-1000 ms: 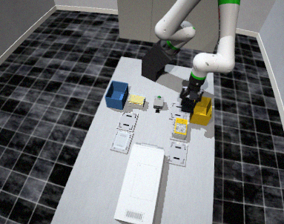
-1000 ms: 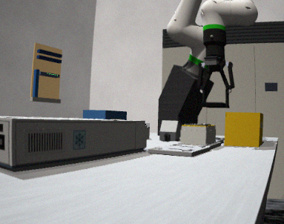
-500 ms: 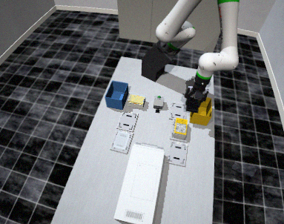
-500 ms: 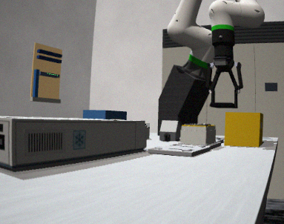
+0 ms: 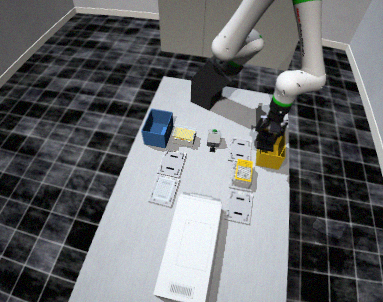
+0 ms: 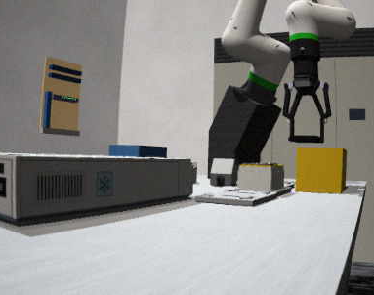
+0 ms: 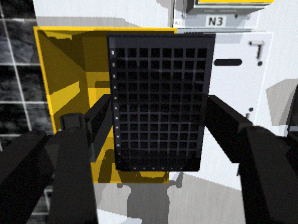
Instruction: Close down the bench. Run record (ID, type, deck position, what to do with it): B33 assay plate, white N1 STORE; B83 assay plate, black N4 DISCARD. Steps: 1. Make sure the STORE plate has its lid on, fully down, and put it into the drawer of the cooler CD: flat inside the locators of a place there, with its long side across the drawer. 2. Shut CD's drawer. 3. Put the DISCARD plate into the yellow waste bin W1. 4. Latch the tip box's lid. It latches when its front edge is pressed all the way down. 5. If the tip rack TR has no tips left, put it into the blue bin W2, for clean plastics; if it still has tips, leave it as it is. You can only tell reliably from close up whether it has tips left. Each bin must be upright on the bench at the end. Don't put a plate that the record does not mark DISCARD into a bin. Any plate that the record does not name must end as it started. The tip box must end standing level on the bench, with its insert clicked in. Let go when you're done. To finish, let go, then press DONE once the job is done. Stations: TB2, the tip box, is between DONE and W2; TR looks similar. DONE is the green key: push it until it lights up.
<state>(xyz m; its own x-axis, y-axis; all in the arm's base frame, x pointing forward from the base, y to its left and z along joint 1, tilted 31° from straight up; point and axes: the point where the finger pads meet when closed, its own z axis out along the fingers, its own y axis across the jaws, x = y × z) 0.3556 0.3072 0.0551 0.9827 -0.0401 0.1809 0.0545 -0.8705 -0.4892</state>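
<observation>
The green done key lies 5 cm behind my hand, 28 cm to the right of it and 10 cm below it. Round my hand: black assay plate (2 cm below); then yellow-topped tip holder (16 cm ahead, 8 cm to the right, 11 cm below); then yellow bin W1 (2 cm behind, 5 cm to the left, 13 cm below).
</observation>
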